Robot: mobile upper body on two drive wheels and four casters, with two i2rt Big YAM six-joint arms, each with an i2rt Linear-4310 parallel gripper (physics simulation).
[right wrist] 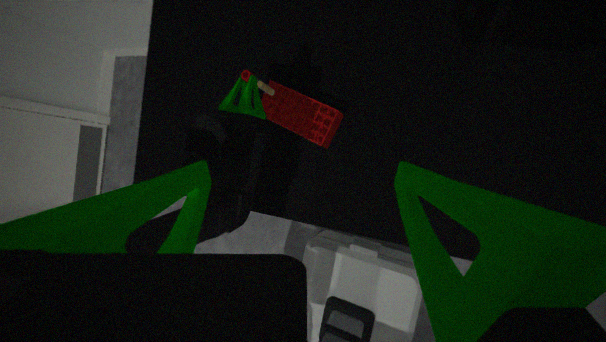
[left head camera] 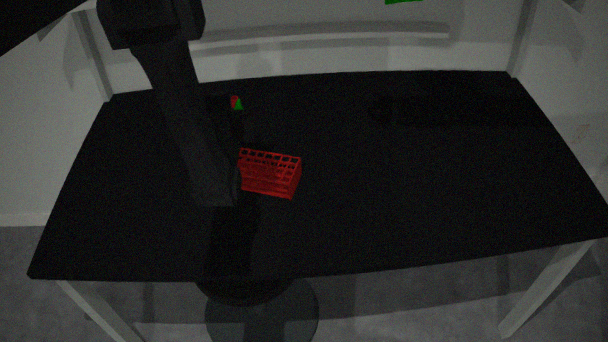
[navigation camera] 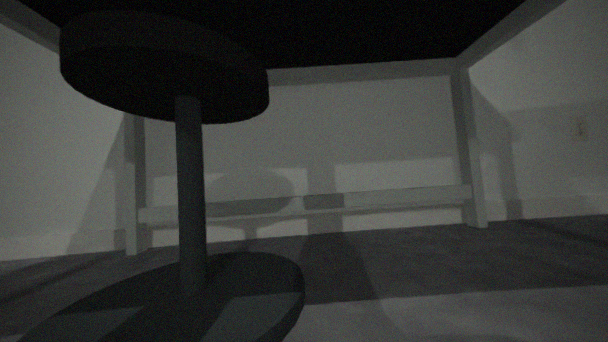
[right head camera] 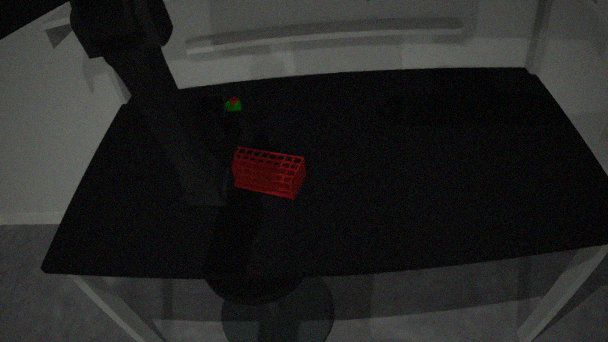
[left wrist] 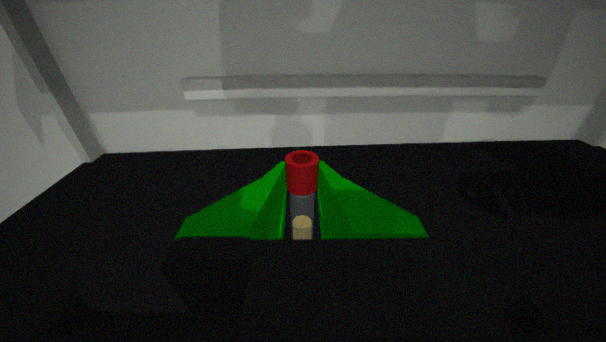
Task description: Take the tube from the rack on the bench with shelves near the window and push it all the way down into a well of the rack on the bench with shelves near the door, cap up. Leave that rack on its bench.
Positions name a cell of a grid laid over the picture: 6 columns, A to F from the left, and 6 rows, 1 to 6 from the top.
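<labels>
Red tube rack: in the left head camera view (C4), right head camera view (C4), right wrist view (D3); out of frame in the navigation camera view.
</labels>
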